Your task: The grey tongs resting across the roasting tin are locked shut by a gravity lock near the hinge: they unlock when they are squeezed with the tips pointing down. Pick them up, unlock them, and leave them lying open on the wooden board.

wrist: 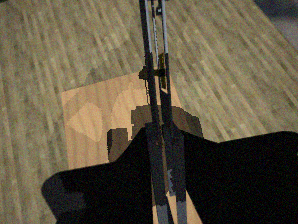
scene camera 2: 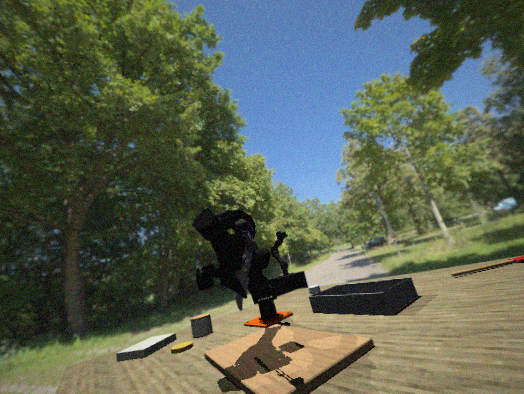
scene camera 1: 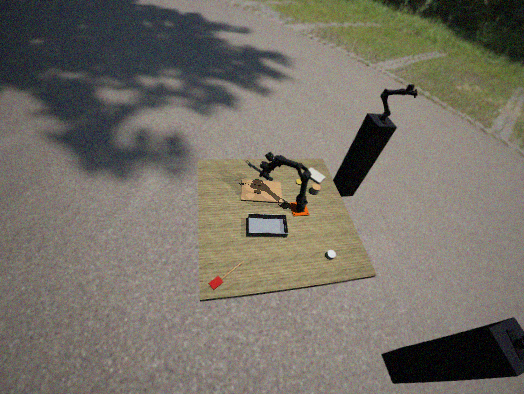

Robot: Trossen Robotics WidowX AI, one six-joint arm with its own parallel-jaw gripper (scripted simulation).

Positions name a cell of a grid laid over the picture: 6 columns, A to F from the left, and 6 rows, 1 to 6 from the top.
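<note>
Scene camera 1 shows a wooden board (scene camera 1: C3) and a roasting tin (scene camera 1: C4). Scene camera 2 gives the roasting tin (scene camera 2: E5) again, together with the gripper (scene camera 2: C5). In the wrist view, the gripper (wrist: D4) is visible as well.
</note>
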